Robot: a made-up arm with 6 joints.
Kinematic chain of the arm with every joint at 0, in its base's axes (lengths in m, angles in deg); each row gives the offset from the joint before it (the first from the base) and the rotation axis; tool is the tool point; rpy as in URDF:
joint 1: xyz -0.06 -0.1 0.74 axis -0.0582 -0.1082 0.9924
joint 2: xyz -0.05 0 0.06 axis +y
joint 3: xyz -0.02 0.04 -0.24 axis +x
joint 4: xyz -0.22 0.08 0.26 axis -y
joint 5: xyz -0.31 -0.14 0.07 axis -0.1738 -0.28 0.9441
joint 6: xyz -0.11 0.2 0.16 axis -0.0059 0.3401 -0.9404
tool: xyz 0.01 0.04 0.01 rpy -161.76 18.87 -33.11
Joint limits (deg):
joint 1: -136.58..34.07
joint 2: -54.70..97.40
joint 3: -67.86..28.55
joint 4: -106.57..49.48
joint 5: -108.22..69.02
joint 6: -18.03..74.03
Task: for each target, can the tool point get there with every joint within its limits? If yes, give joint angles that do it. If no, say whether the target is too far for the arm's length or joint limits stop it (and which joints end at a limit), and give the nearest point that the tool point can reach.
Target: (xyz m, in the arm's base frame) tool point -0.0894 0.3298 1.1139
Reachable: yes | joints -13.60 31.32 -27.04 -32.86 -50.47 7.14
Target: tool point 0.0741 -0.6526 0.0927
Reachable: no: joint limits stop it (at a limit: joint 1, joint 2, joint 4, joint 5, joint 6) | nearest point -0.1837 -0.3488 0.0436 | short by 0.401 m
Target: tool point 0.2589 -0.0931 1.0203
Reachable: yes | joints -119.27 -22.24 -8.63 -65.21 -50.13 7.54
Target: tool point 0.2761 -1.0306 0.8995
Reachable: no: joint limits stop it (at a limit: joint 1, joint 2, joint 5, joint 6) | nearest point 0.2595 -0.8988 0.9211 | short by 0.135 m
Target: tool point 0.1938 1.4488 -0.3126
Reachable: no: too far | nearest point 0.0706 0.7110 0.2417 | short by 0.931 m
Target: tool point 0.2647 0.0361 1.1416
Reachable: yes | joints -27.14 82.47 -10.39 -19.96 -48.52 6.03
